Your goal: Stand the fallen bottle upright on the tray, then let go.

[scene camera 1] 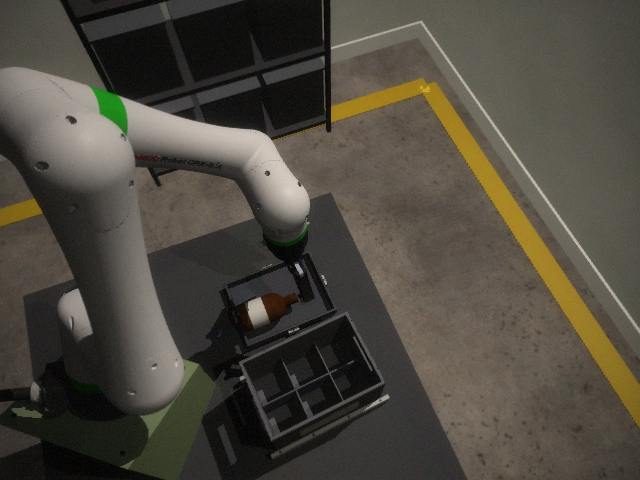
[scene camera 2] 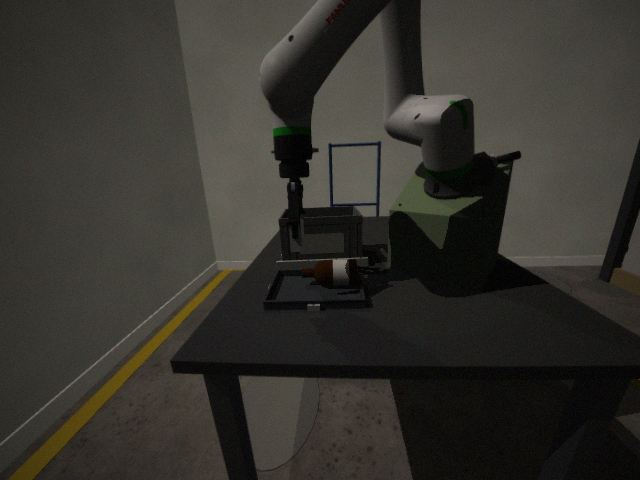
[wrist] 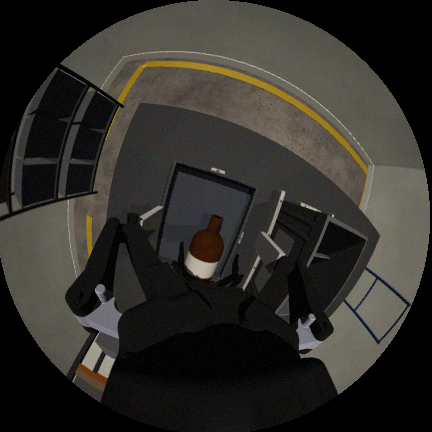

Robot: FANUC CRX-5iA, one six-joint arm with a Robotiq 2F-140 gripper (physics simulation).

Labels:
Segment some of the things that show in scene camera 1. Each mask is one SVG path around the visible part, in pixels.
My gripper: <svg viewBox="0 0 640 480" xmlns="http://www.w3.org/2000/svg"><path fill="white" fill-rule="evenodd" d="M274 254L276 258L285 262L289 272L293 274L300 292L297 296L300 298L301 305L303 306L311 302L315 296L308 279L307 270L304 268L301 260L301 255L305 248L299 254L291 257L280 257Z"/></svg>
A brown bottle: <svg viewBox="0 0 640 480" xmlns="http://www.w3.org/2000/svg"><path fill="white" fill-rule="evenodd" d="M296 294L293 293L282 297L276 293L269 293L236 306L246 333L282 318L286 312L286 307L298 302Z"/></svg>

